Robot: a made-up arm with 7 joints.
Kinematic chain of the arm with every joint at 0, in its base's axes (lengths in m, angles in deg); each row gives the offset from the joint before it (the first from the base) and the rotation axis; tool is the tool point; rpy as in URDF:
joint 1: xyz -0.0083 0.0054 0.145 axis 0 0.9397 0.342
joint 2: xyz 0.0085 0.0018 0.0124 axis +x
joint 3: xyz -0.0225 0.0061 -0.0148 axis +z
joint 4: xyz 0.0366 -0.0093 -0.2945 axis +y
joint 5: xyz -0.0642 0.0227 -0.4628 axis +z
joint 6: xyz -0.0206 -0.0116 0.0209 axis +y
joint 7: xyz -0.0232 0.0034 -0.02 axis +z
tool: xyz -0.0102 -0.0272 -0.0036 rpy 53.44 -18 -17.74
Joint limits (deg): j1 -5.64..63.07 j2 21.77..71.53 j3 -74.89..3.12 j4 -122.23..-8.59 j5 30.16..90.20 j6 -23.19..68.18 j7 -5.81..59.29
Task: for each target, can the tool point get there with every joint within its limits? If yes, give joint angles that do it. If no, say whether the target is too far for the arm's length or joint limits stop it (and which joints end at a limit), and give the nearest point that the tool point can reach.
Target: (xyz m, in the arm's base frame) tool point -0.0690 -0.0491 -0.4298
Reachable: yes | joints 29.62 46.80 -60.21 -94.06 60.64 1.38 36.09
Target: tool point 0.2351 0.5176 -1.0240
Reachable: no: too far | nearest point 0.1371 0.3176 -0.5610 | short by 0.514 m
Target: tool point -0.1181 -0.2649 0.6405
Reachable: no: joint limits stop it (at a limit: joint 1, joint 2, joint 3, joint 4, joint 5, joint 7) | nearest point -0.0847 -0.3307 -0.0770 | short by 0.721 m
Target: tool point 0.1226 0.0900 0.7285
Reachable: no: joint limits stop it (at a limit: joint 1, joint 2, joint 3, joint 4, joint 5, joint 6, joint 7) | nearest point 0.4255 0.0860 0.1959 | short by 0.613 m
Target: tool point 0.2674 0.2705 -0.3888
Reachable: yes | joints 8.32 43.98 -18.08 -66.58 61.76 57.75 11.58
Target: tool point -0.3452 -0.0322 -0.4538
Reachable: yes | joints 45.12 34.61 -64.53 -63.14 72.93 -14.18 38.59
